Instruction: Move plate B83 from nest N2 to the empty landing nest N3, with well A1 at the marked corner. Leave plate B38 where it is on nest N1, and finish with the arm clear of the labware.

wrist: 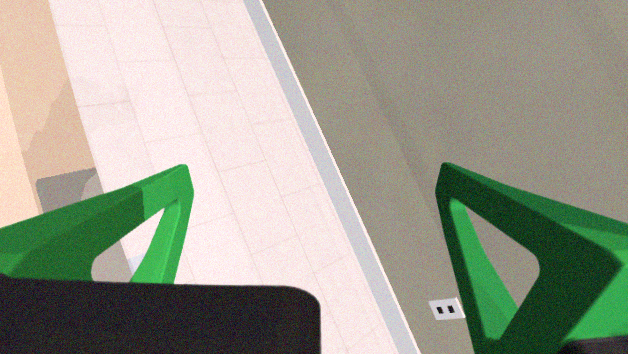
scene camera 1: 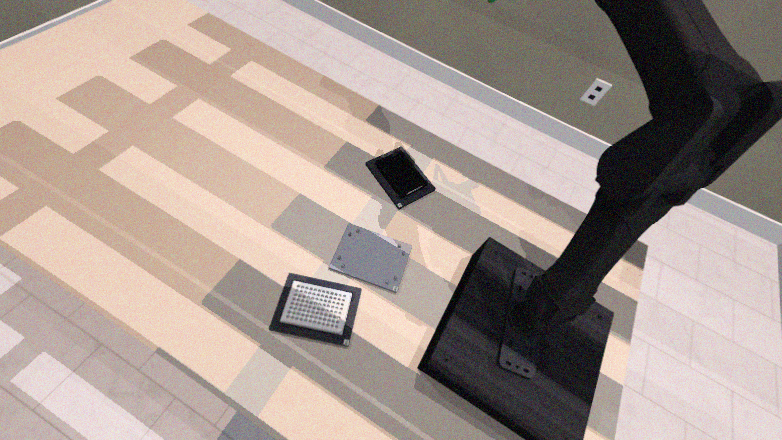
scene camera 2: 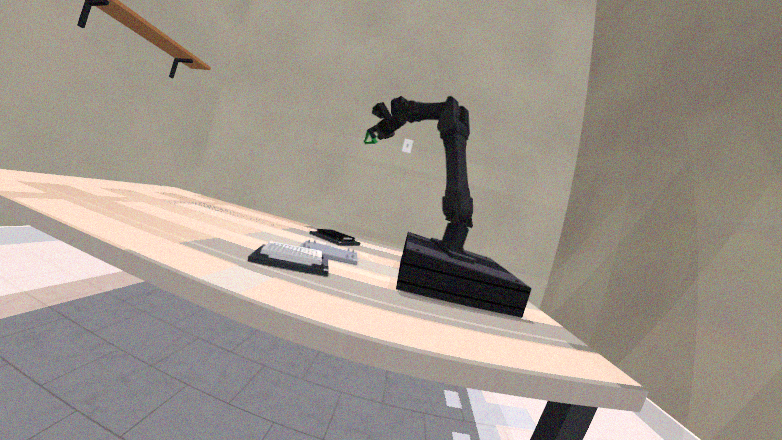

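A white plate with a grid of wells (scene camera 1: 316, 307) (scene camera 2: 292, 251) sits in a dark nest (scene camera 1: 311, 333) (scene camera 2: 289, 267). A black plate (scene camera 1: 399, 172) (scene camera 2: 334, 235) sits in another dark nest (scene camera 1: 416, 194). Between them lies an empty grey nest (scene camera 1: 371, 259) (scene camera 2: 341, 253) with small pins. Each nest has a small pale marker at one corner. The plate and nest codes and well A1 are not legible. My gripper (scene camera 2: 370, 137) (wrist: 314, 177) is open and empty, high above the table and well clear of the plates. It is mostly outside scene camera 1's view.
The arm rises from a black base box (scene camera 1: 464, 339) (scene camera 2: 464, 279) at the right of the nests. The wooden table (scene camera 1: 180, 333) (scene camera 2: 382, 333) ends at the wall side and front. A wall outlet (scene camera 1: 596, 91) (scene camera 2: 407, 145) (wrist: 446, 309) and a wooden wall shelf (scene camera 2: 147, 31) are away from the nests.
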